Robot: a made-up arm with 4 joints.
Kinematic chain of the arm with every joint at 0, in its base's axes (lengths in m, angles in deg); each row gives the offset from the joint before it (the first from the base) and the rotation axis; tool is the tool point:
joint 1: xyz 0 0 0.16 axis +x
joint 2: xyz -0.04 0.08 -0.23 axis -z
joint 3: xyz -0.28 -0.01 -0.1 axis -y
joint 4: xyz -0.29 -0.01 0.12 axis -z
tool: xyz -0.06 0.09 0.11
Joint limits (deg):
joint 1: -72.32..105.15
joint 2: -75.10..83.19
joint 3: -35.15..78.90
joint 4: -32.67..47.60
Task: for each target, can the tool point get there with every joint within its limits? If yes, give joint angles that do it. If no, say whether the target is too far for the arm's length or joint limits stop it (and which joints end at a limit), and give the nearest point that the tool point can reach.
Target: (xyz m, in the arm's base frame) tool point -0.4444 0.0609 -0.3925
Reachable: yes | joints 63.27 -60.54 31.65 16.76
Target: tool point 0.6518 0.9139 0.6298
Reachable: no: too far | nearest point -0.0207 0.7793 0.5606 | short by 0.689 m
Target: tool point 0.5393 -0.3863 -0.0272
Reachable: no: joint limits stop it (at a limit: joint 2, joint 3, joint 4) | nearest point -0.1823 -0.3358 -0.0027 | short by 0.724 m
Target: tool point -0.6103 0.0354 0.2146
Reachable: yes | joints 85.95 -9.76 -12.43 4.05
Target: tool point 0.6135 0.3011 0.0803
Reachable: no: joint limits stop it (at a limit: joint 2, joint 3, joint 4) | nearest point 0.0013 0.4361 0.0446 | short by 0.628 m
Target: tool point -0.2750 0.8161 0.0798
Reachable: yes | joints 32.94 58.95 67.85 34.15
